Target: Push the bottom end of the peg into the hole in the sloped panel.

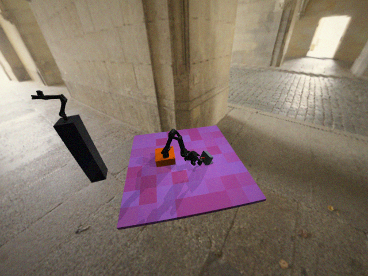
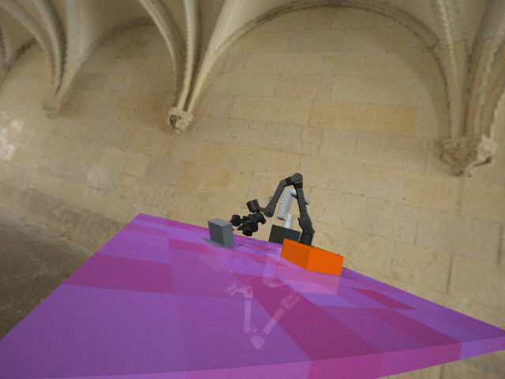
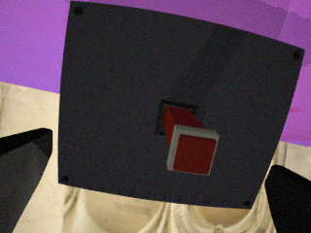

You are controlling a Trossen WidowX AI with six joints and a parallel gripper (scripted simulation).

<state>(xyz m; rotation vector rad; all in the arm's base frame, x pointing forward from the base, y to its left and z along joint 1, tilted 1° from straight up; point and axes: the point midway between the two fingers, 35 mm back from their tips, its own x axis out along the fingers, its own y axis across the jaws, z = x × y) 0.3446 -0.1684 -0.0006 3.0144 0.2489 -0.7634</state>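
Right now the red square peg is 1 cm to the left of my gripper tip, 1 cm below it and 1 cm ahead of it. Also, from my gripper tip: grey sloped panel 6 cm ahead, 3 cm below, 2 cm to the left.
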